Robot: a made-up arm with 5 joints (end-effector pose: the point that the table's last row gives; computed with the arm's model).
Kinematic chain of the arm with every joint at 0, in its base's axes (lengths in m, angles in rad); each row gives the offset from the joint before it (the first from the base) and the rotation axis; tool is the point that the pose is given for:
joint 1: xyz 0 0 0.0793 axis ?
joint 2: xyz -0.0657 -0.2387 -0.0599 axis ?
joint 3: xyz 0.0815 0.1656 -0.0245 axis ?
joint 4: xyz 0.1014 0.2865 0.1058 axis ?
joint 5: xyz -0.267 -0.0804 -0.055 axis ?
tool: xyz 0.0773 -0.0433 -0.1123
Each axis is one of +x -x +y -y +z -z.
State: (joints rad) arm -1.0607 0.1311 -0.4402 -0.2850 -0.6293
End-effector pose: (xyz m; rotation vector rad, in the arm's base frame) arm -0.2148 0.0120 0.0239 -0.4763 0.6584 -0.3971
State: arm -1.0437 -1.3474 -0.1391 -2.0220 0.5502
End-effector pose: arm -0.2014 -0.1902 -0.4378 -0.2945 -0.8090 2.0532
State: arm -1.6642 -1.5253 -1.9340 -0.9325 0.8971
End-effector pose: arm -0.0295 -0.4387 -0.0599 0.6260 -0.1523 -1.8803
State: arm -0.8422 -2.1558 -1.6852 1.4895 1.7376
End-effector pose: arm -0.2320 -0.7836 -0.0355 -2.3551 1.3766 -0.8547
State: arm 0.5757 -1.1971 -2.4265 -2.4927 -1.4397
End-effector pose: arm 0.5016 -0.3376 0.1462 -1.3848 -0.4527 1.4480
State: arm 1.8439 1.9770 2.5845 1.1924 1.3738
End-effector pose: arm 0.2279 -0.0869 0.0231 -0.3309 -0.2758 -0.3935
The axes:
joint 1: -y
joint 2: +x
joint 3: +x
joint 4: +y
joint 5: +z

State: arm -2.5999 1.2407 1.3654 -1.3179 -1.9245
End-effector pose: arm 0.0326 -0.1571 -0.3540 0.7810 0.4823 1.5791
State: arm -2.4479 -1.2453 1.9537 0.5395 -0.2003
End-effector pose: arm 0.0574 -0.1386 0.2296 0.3243 2.9060 -0.8829
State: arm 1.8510 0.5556 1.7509 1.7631 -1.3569
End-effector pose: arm 0.1790 -0.4818 0.1401 -0.3246 -0.3095 0.9143
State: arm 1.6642 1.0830 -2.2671 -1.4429 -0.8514
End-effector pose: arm 0.0730 -0.2446 0.3387 0.5066 3.0692 0.1934
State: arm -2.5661 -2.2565 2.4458 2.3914 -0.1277
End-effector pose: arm -0.0077 -0.2800 -0.1779 -0.1184 -1.3323 -0.0903
